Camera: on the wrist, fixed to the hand. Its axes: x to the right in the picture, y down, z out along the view.
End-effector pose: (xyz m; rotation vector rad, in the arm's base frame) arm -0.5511 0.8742 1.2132 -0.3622 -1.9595 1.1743
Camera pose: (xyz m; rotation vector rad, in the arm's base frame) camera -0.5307 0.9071 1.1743 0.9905 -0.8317 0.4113
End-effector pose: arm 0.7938 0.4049 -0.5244 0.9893 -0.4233 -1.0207
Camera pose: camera 0.8298 0.4357 -0.4967 2.1486 0.6695 -1.9998
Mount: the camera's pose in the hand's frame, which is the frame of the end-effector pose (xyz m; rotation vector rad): -0.0124 0.0468 -0.0259 0.6052 0.4770 -1.5902
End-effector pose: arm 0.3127 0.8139 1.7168 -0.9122 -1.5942 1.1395
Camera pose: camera 0.3432 0.8226 1.6720 0.5127 -0.9468 0.1309
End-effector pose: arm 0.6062 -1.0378 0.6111 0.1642 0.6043 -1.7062
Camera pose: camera 0.6478 -1.0196 0.5803 -0.5036 -0.4146 2.6629
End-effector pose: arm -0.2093 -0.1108 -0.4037 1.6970 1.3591 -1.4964
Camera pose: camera -0.1549 -0.1106 -0.3962 -0.5543 -1.5914 1.2694
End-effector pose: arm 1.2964 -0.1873 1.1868 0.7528 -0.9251 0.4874
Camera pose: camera 1.2725 -0.1380 1.1835 1.5527 0.4465 -0.5079
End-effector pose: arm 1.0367 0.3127 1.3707 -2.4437 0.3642 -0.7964
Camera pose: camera 1.0071 0.2688 1.3560 -1.5173 -1.6043 -1.6975
